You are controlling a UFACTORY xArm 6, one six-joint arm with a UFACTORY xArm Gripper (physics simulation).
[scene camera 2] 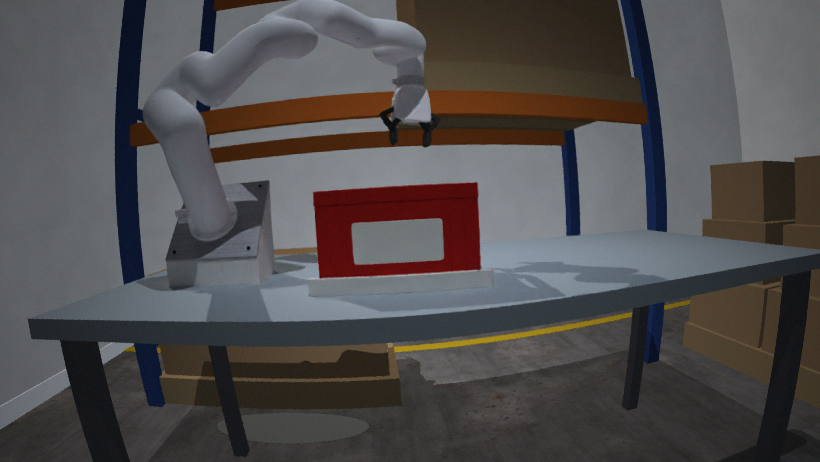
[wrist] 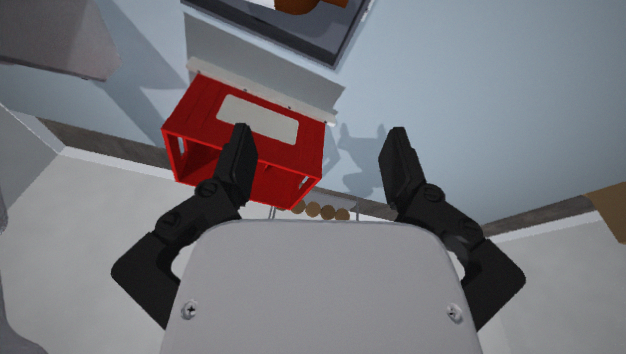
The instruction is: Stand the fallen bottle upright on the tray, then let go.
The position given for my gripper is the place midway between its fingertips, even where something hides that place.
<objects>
my gripper: scene camera 2 410, 145; wrist 319, 141
</objects>
